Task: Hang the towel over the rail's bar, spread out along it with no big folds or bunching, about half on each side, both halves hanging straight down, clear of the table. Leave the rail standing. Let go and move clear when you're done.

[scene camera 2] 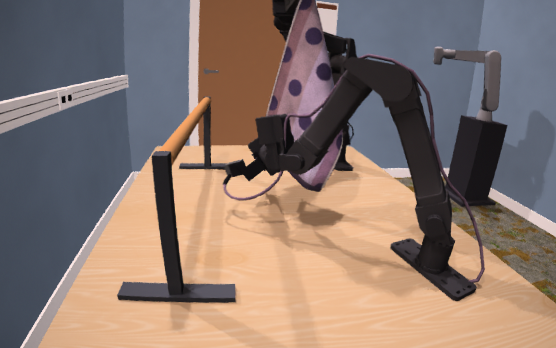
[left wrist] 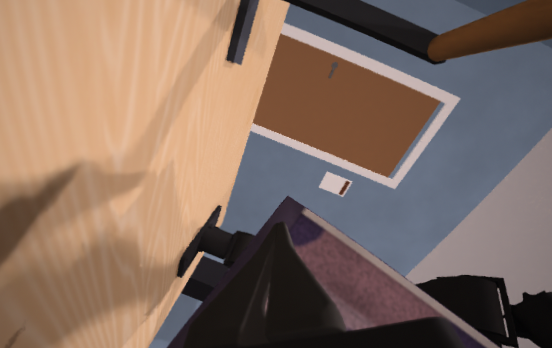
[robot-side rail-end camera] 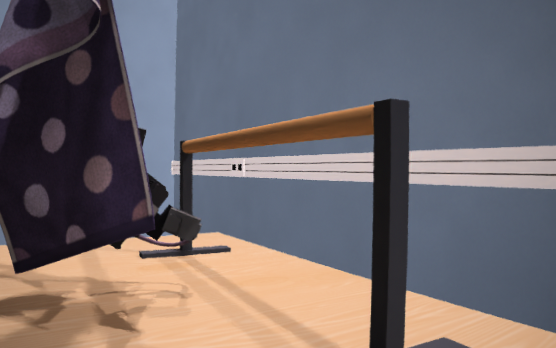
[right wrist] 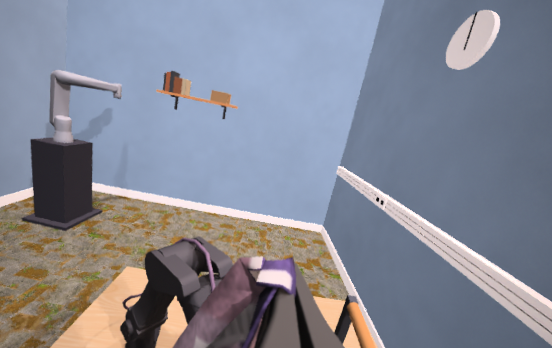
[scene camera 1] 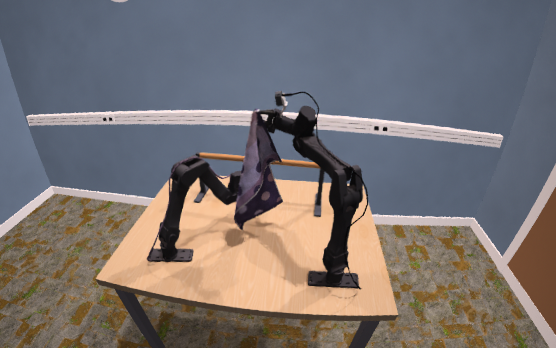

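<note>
The polka-dot towel point(scene camera 1: 257, 185) point(scene camera 2: 300, 90) point(robot-side rail-end camera: 65, 150) hangs folded from one end, clear of the table, on the robot side of the rail. Its dark hem and pink stripe point(left wrist: 350, 270) show in the left wrist view. My right gripper point(scene camera 1: 258, 112) point(right wrist: 284, 267) is shut on the towel's top and holds it above bar height. My left gripper point(left wrist: 282, 229) is shut low beside the towel's lower part; cloth lies behind its fingertips, and I see none pinched between them. The towel hides it in the rail-end view. The rail's orange bar point(scene camera 1: 297, 163) point(scene camera 2: 189, 125) point(robot-side rail-end camera: 280, 131) is bare.
The rail stands upright on two dark posts point(scene camera 2: 167, 220) point(robot-side rail-end camera: 390, 210) with flat feet point(scene camera 2: 210, 293), on the table point(scene camera 1: 210, 280). A wall lies behind the rail. My left arm point(scene camera 1: 176, 210) reaches in low; my right arm point(scene camera 1: 340, 220) arches high.
</note>
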